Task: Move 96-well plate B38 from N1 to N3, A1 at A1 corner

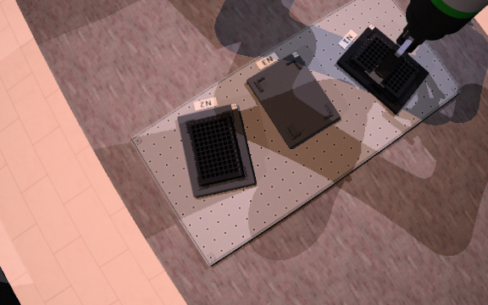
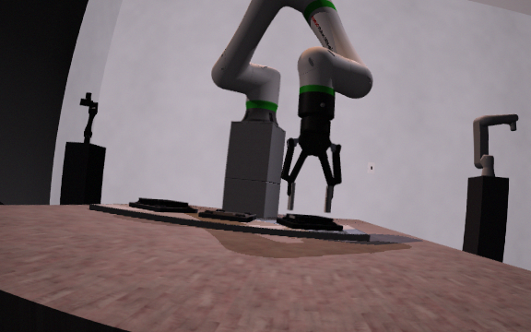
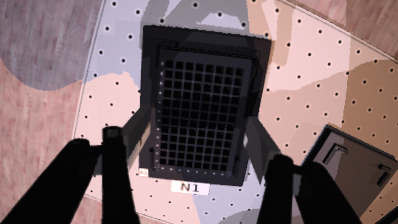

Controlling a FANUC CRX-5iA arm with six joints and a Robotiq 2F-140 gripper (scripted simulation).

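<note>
Right now the plate nest N1 is 60 mm below my hand. Round my hand: N1 label: 90 mm behind, 30 mm to the right, 60 mm below; then A1 mark: 120 mm behind, 150 mm to the right, 50 mm below; then landing nest N3: 40 mm behind, 200 mm to the right, 60 mm below.
</note>
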